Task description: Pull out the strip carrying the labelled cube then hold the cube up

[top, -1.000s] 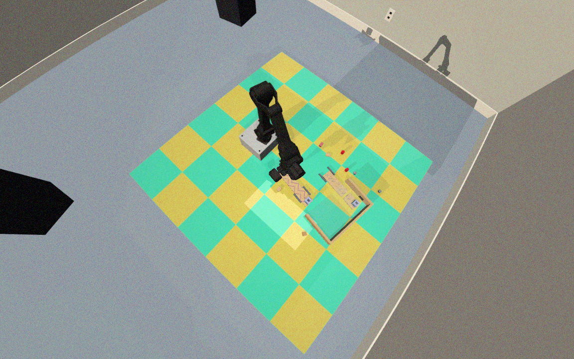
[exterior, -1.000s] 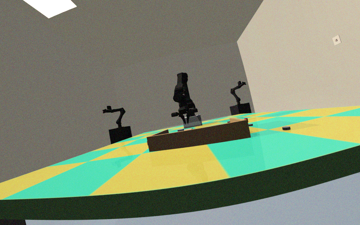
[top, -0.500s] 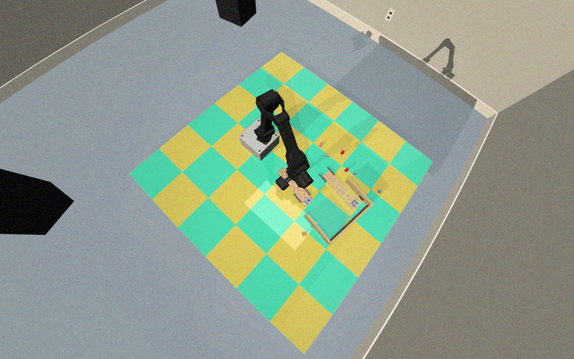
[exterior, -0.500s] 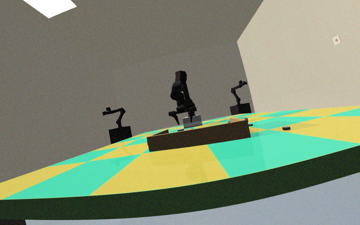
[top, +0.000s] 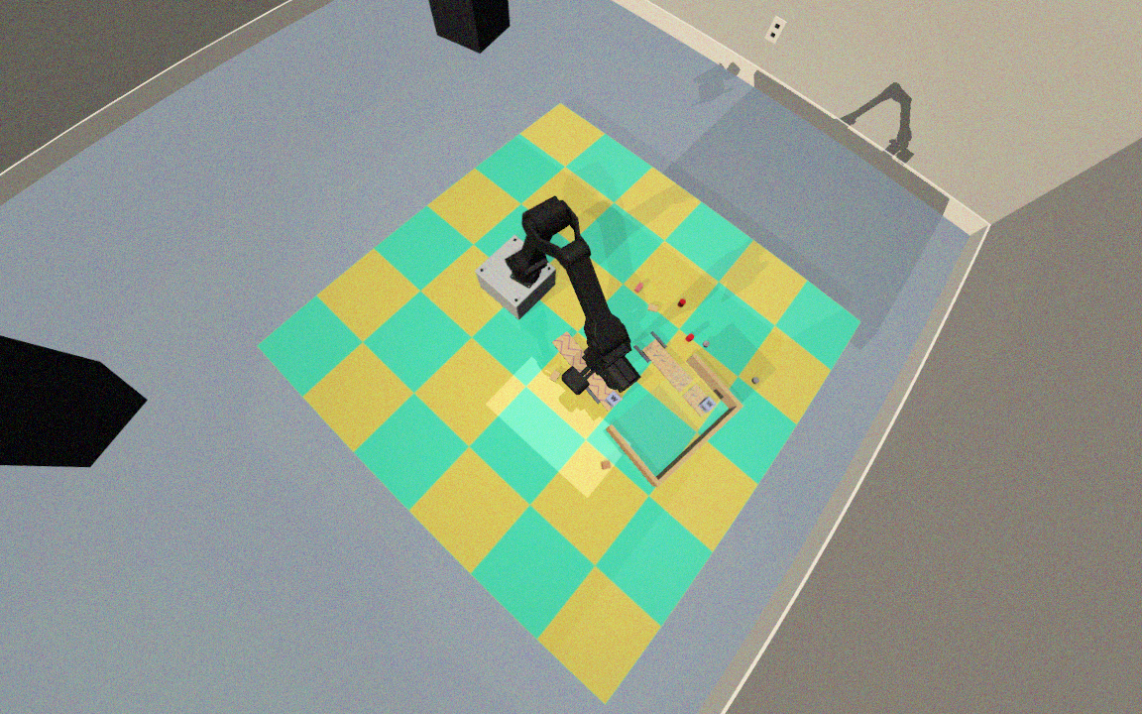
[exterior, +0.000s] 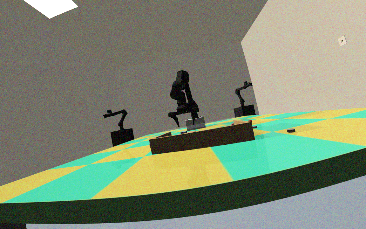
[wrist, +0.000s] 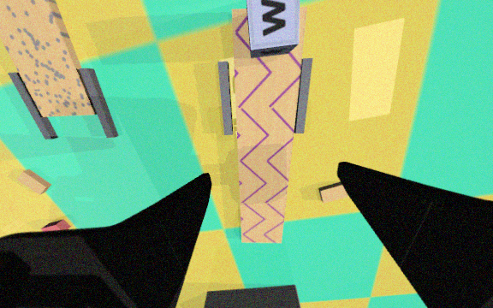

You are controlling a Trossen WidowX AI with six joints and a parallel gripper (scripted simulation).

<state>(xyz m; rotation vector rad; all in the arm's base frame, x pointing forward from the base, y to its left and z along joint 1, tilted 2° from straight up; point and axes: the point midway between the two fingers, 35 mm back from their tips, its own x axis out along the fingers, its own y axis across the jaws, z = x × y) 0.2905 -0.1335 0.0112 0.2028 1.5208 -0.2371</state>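
The zigzag strip lies 2 cm behind my gripper tip, 1 cm to the left of it and 5 cm below it. Round my gripper tip: pink block 1 cm behind, 32 cm to the left, 5 cm below; tan block 15 cm ahead, 19 cm to the right, 5 cm below.
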